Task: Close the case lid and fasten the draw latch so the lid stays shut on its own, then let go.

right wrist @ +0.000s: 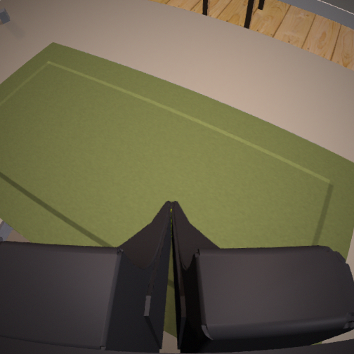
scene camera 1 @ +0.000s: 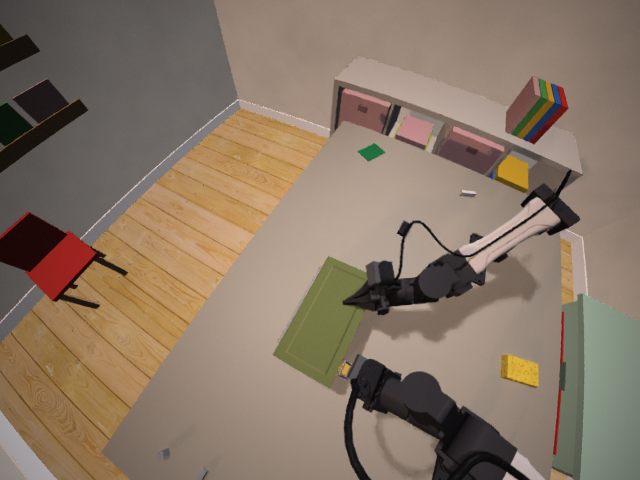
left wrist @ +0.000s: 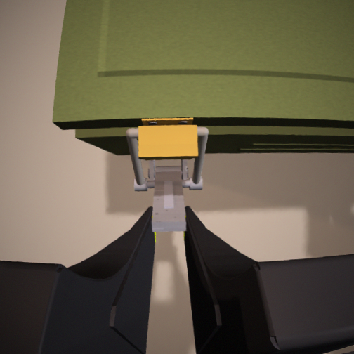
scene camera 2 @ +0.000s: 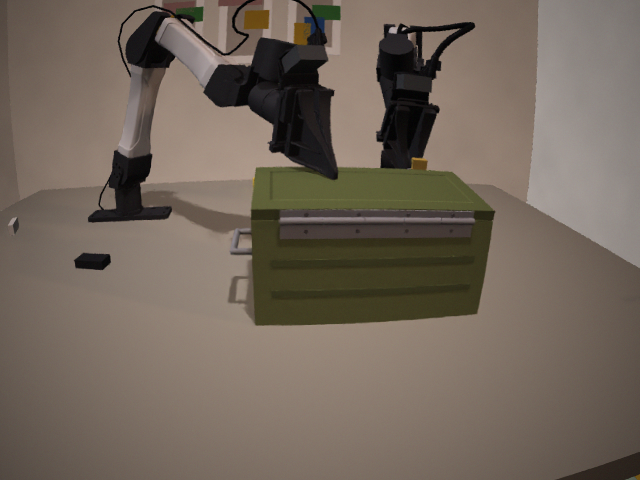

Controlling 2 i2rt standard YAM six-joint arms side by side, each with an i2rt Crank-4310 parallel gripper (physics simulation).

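Places are measured from the left arm's base along level axes (x ahead, y left, z up), in metres.
Pixels of known places: right gripper, between the fingertips: (scene camera 1: 342,302) (scene camera 2: 336,175); right arm's base, origin of its link: (scene camera 2: 129,216).
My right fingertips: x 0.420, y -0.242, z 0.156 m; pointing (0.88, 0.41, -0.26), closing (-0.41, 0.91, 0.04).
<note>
Ahead of a thing's pixels: the offset from my right fingertips to its top centre. "spot": to the spot under its first point.
The green case @(spot: dx +0.089, dy +0.020, dz -0.092 m) (scene camera 2: 367,273) stands on the table with its lid @(dx -0.003, dy +0.026, dz +0.016 m) (scene camera 1: 320,320) (scene camera 2: 361,187) (left wrist: 210,40) (right wrist: 150,150) down on the body. In the left wrist view, the draw latch's grey wire loop (left wrist: 200,160) runs up to the yellow catch (left wrist: 168,142) at the lid's front edge; its top bar is hidden behind the catch. The grey latch lever (left wrist: 169,202) sticks out from the case. My left gripper (left wrist: 169,210) is shut on the lever's end. My right gripper (scene camera 1: 345,301) (scene camera 2: 334,176) (right wrist: 171,205) is shut and empty, its tips at the lid's top.
A yellow block @(dx -0.581, dy -0.045, dz -0.128 m) (scene camera 1: 519,370), a green square @(spot: dx +0.111, dy -0.726, dz -0.154 m) (scene camera 1: 371,151) and a small white piece @(dx -0.338, dy -0.666, dz -0.132 m) (scene camera 1: 467,193) lie on the table. A black block @(dx -0.121, dy -0.378, dz -0.142 m) (scene camera 2: 92,260) lies left of the case's side handle @(spot: dx +0.046, dy -0.119, dz -0.077 m) (scene camera 2: 240,251). A shelf unit (scene camera 1: 413,82) stands at the back.
</note>
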